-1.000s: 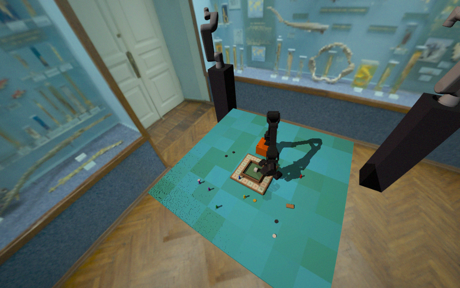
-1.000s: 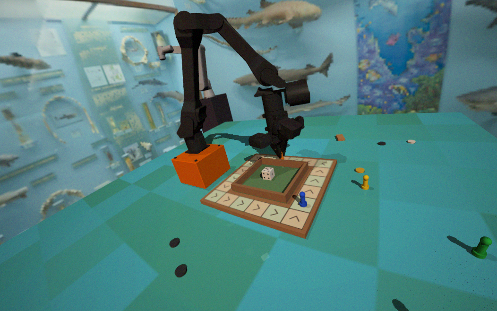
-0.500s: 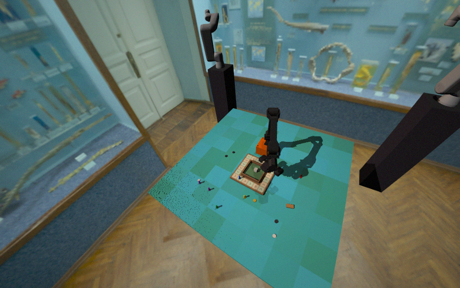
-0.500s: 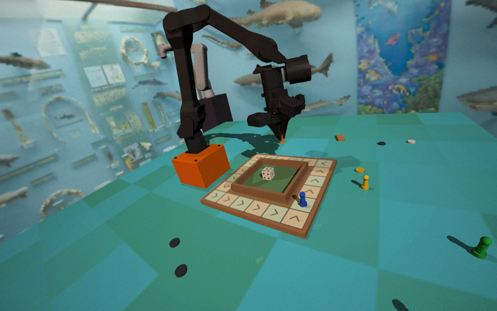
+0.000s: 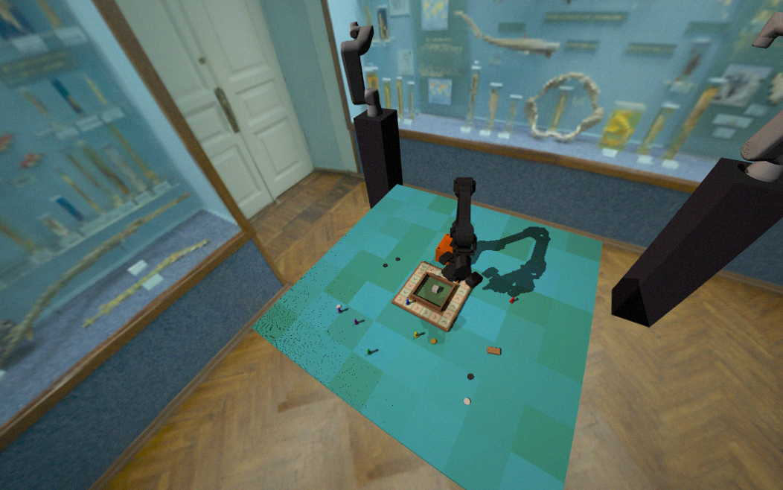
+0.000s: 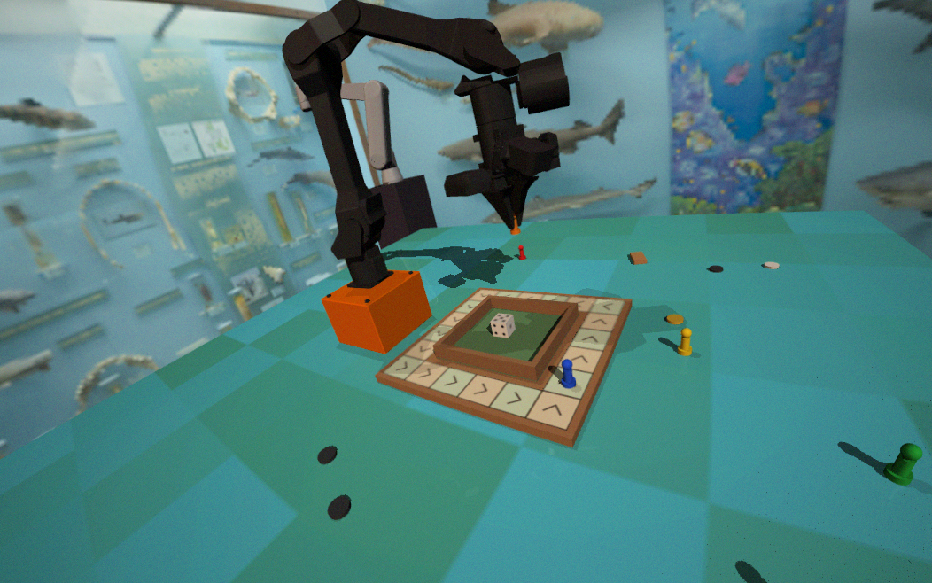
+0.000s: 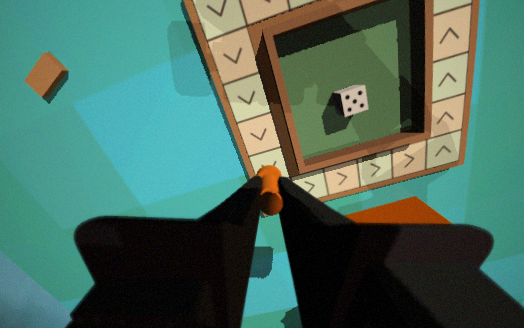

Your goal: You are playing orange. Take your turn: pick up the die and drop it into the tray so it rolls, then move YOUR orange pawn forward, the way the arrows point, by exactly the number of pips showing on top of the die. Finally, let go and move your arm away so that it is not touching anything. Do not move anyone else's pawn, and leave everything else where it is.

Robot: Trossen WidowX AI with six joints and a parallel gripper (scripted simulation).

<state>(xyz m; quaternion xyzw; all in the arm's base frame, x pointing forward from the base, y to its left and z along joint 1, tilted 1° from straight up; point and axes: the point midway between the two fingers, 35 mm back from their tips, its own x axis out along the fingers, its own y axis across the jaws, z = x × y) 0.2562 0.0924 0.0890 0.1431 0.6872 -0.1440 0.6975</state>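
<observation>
Right now my gripper tip is 120 mm above the white die and 100 mm to the left of it. Round my gripper tip: red pawn (230 mm to the left, 130 mm below, 100 mm behind); then orange pawn (10 mm above); then blue pawn (180 mm to the right, 120 mm below, 120 mm ahead).
</observation>
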